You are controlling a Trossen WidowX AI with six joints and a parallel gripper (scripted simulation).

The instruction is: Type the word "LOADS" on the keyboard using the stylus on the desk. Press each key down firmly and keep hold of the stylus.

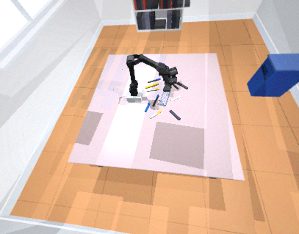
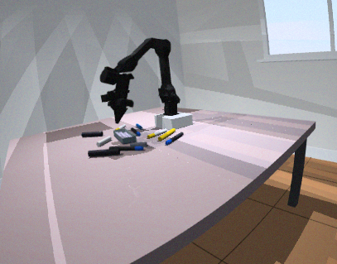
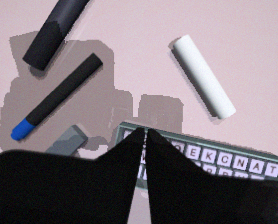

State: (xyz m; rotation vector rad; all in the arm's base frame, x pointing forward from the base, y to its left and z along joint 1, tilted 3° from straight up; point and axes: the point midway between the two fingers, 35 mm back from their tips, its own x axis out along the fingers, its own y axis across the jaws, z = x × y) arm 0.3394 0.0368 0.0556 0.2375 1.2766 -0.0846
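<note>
My gripper tip is now 210 mm past the blue stylus, 130 mm to the left of it and 80 mm above it. Round my gripper tip: grey stylus tip: 200 mm behind, 100 mm to the right, 80 mm below.
</note>
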